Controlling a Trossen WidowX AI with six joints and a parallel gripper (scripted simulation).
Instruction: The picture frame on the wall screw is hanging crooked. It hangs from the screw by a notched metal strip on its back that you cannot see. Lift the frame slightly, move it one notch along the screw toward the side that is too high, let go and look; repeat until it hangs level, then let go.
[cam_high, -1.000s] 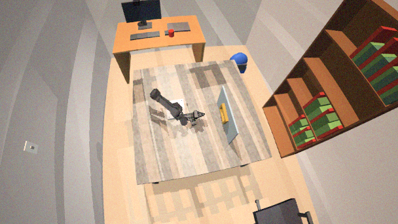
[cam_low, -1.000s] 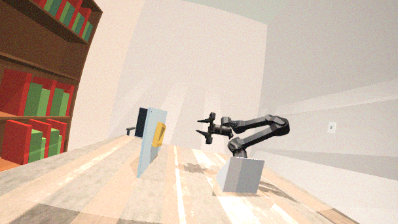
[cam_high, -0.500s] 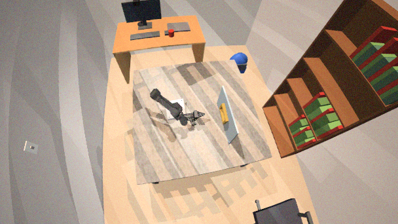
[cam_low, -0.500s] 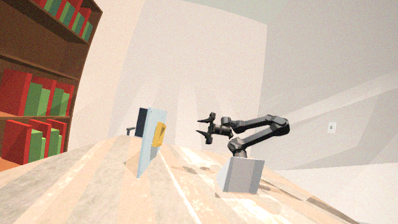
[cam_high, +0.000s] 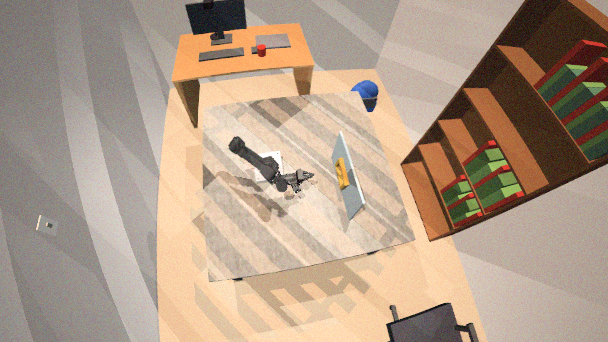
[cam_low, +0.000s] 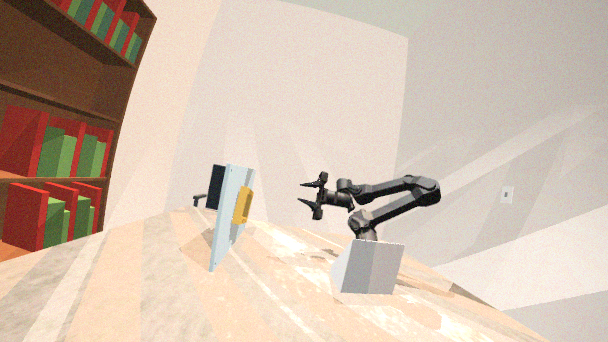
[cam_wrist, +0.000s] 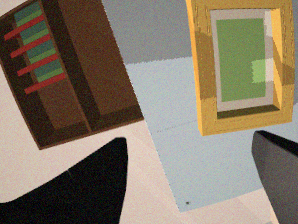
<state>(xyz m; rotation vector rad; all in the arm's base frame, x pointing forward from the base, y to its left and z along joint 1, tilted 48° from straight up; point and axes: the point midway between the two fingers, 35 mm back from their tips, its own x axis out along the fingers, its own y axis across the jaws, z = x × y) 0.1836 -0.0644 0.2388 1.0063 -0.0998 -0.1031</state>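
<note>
Now: gripper tip 200 mm short of the picture frame and 90 mm above it. From my gripper tip the other things lie so: wall panel: 210 mm ahead, 100 mm below, 20 mm to the right.
</note>
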